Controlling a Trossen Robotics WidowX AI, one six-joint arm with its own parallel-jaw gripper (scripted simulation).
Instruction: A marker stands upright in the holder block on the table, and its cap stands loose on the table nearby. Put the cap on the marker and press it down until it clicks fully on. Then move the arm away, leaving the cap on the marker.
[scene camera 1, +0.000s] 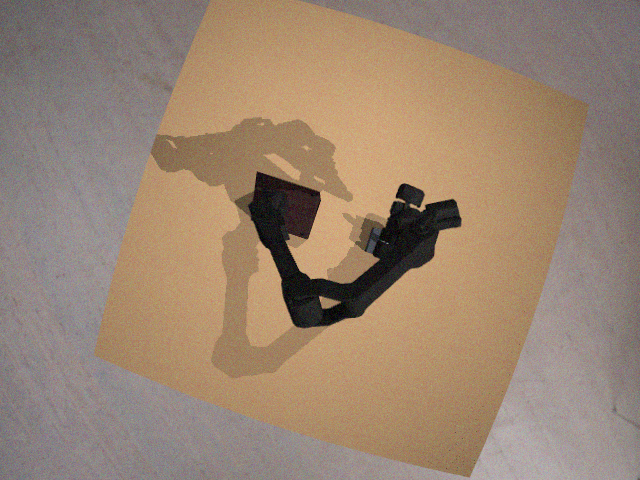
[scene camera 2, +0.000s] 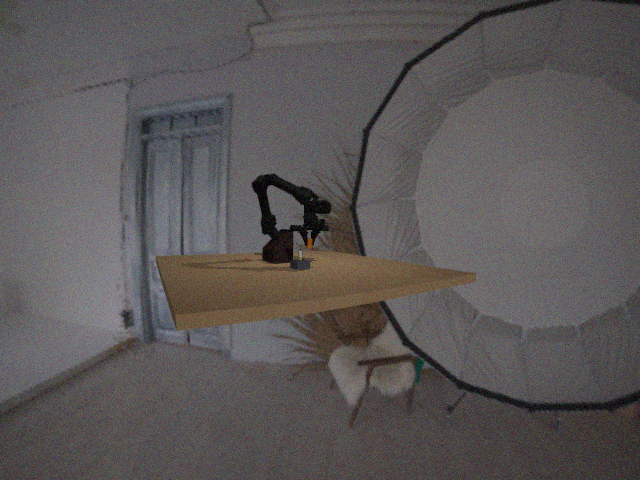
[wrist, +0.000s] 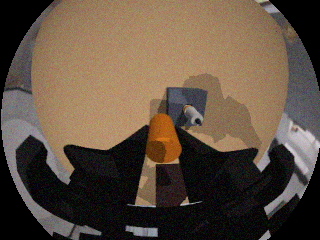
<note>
The gripper (scene camera 1: 392, 225) holds an orange cap (wrist: 163, 146).
The gripper also shows in the wrist view (wrist: 161, 129).
</note>
